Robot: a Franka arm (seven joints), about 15 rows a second.
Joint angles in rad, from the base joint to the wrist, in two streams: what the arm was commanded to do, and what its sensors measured. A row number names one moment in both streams.
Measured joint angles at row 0: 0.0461, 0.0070, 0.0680, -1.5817, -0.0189, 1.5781, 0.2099
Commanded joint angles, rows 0 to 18: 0.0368, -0.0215, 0.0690, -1.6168, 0.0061, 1.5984, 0.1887; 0.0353, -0.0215, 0.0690, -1.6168, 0.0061, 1.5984, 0.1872; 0.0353, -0.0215, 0.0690, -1.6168, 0.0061, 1.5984, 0.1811; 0.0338, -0.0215, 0.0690, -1.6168, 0.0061, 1.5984, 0.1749; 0.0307, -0.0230, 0.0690, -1.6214, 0.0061, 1.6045, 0.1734; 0.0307, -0.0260, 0.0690, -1.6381, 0.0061, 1.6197, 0.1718; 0.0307, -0.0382, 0.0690, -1.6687, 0.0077, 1.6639, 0.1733; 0.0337, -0.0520, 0.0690, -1.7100, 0.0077, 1.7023, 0.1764; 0.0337, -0.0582, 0.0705, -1.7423, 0.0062, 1.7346, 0.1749; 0.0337, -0.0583, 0.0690, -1.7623, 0.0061, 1.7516, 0.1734; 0.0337, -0.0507, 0.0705, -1.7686, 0.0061, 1.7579, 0.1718; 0.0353, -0.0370, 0.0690, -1.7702, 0.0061, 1.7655, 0.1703; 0.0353, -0.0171, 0.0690, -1.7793, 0.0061, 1.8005, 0.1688; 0.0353, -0.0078, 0.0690, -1.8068, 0.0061, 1.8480, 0.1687; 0.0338, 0.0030, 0.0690, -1.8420, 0.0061, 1.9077, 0.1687; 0.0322, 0.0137, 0.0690, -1.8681, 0.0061, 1.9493, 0.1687; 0.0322, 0.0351, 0.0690, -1.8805, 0.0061, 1.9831, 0.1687; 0.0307, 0.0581, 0.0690, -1.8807, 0.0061, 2.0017, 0.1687; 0.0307, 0.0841, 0.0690, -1.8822, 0.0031, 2.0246, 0.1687
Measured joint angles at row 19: 0.0455, 0.0496, 0.0666, -1.8639, -0.0189, 1.9719, 0.2077
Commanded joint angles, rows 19 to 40: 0.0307, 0.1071, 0.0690, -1.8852, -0.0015, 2.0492, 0.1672; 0.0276, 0.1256, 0.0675, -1.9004, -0.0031, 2.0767, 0.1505; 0.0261, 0.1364, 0.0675, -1.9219, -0.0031, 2.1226, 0.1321; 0.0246, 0.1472, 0.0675, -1.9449, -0.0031, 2.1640, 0.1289; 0.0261, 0.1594, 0.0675, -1.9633, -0.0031, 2.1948, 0.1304; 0.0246, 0.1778, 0.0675, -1.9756, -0.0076, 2.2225, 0.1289; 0.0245, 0.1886, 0.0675, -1.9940, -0.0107, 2.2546, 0.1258; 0.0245, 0.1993, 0.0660, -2.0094, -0.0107, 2.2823, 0.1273; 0.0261, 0.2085, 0.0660, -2.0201, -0.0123, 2.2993, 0.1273; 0.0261, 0.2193, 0.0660, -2.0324, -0.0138, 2.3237, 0.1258; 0.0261, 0.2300, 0.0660, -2.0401, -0.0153, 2.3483, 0.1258; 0.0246, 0.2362, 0.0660, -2.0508, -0.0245, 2.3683, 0.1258; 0.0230, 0.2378, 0.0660, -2.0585, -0.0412, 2.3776, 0.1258; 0.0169, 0.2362, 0.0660, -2.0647, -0.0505, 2.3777, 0.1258; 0.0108, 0.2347, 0.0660, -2.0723, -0.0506, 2.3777, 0.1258; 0.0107, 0.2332, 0.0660, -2.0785, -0.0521, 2.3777, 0.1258; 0.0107, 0.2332, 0.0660, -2.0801, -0.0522, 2.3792, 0.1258; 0.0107, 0.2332, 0.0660, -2.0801, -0.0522, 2.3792, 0.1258; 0.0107, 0.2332, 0.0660, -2.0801, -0.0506, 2.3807, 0.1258; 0.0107, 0.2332, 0.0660, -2.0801, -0.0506, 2.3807, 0.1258; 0.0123, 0.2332, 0.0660, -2.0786, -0.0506, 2.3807, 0.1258; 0.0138, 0.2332, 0.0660, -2.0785, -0.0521, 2.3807, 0.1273
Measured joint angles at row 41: 0.0264, 0.2466, 0.0584, -2.0573, -0.0376, 2.3543, 0.1533
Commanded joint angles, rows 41 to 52: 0.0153, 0.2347, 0.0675, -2.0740, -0.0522, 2.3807, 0.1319; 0.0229, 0.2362, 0.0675, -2.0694, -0.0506, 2.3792, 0.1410; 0.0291, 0.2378, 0.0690, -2.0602, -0.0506, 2.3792, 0.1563; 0.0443, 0.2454, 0.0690, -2.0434, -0.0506, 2.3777, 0.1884; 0.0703, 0.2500, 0.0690, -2.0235, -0.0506, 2.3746, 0.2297; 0.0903, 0.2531, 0.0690, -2.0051, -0.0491, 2.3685, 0.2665; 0.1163, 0.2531, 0.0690, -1.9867, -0.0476, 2.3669, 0.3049; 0.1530, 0.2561, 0.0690, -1.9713, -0.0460, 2.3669, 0.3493; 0.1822, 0.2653, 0.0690, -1.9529, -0.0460, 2.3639, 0.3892; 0.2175, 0.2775, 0.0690, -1.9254, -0.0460, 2.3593, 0.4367; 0.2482, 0.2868, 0.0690, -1.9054, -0.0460, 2.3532, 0.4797; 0.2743, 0.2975, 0.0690, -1.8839, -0.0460, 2.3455, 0.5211
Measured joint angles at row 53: 0.2363, 0.2551, 0.0689, -1.9479, -0.0379, 2.3605, 0.4444
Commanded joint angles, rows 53 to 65: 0.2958, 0.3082, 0.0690, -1.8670, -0.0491, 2.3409, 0.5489; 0.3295, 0.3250, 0.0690, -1.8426, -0.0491, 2.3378, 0.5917; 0.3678, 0.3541, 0.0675, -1.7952, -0.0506, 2.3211, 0.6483; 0.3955, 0.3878, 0.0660, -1.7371, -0.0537, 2.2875, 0.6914; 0.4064, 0.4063, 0.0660, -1.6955, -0.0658, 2.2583, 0.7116; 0.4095, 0.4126, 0.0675, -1.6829, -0.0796, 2.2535, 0.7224; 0.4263, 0.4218, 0.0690, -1.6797, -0.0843, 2.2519, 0.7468; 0.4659, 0.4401, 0.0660, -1.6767, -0.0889, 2.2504, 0.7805; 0.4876, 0.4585, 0.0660, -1.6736, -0.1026, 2.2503, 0.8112; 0.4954, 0.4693, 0.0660, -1.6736, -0.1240, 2.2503, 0.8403; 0.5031, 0.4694, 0.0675, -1.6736, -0.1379, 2.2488, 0.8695; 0.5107, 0.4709, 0.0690, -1.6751, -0.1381, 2.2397, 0.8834; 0.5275, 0.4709, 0.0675, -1.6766, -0.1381, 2.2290, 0.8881
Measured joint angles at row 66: 0.5132, 0.4594, 0.0690, -1.7053, -0.1190, 2.2673, 0.8567
